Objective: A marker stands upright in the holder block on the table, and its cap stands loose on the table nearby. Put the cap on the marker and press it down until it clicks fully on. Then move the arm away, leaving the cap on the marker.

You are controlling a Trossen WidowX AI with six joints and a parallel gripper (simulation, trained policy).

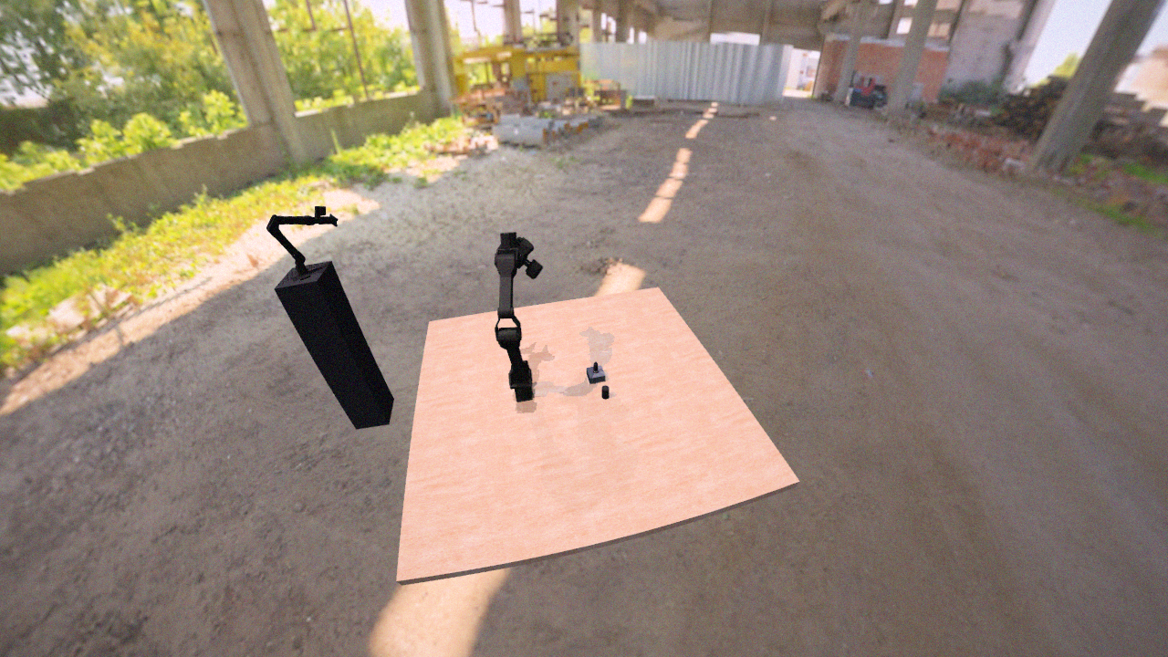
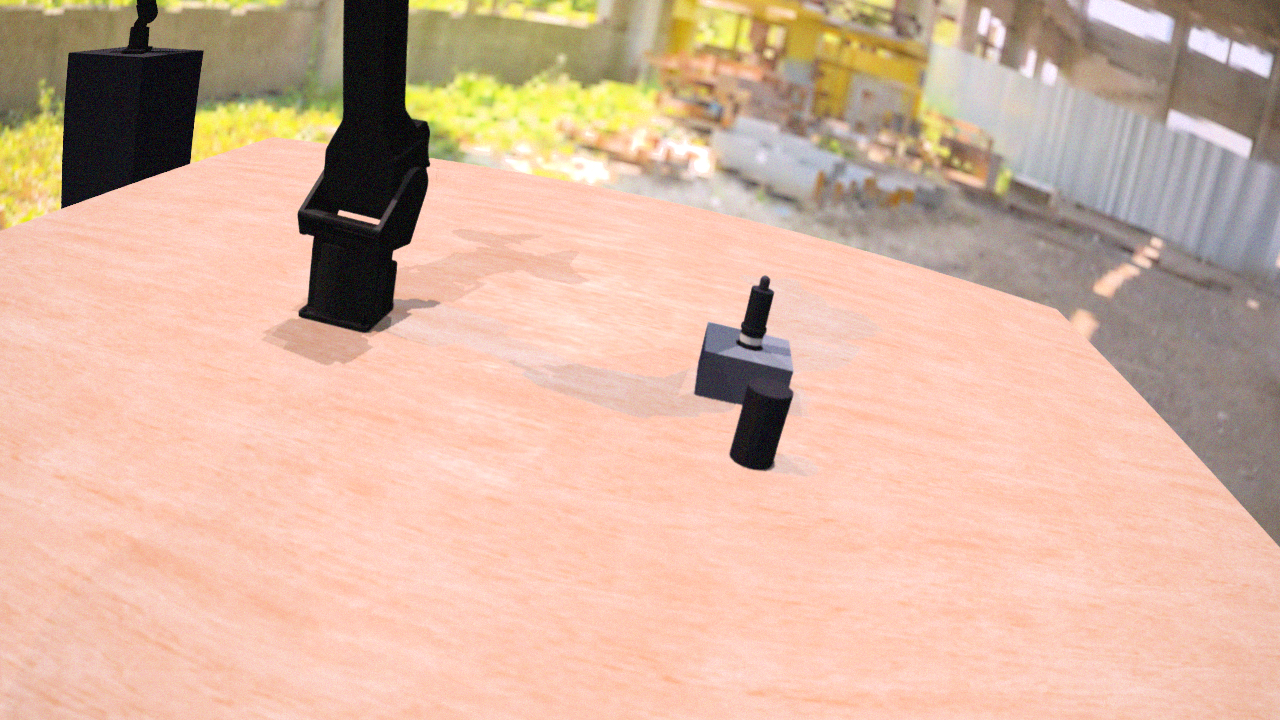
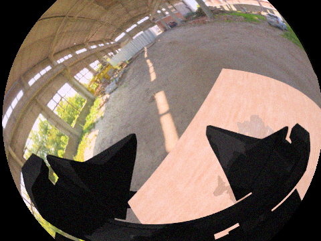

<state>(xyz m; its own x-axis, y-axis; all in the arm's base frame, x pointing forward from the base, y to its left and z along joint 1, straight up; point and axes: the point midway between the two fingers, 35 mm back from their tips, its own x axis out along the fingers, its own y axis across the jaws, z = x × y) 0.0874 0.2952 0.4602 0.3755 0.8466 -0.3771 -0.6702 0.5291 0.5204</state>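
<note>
My gripper tip is now 22 cm short of the black cap, 41 cm to the left of it and 42 cm above it. Round my gripper tip: grey holder block (21 cm ahead, 30 cm to the right, 43 cm below).
</note>
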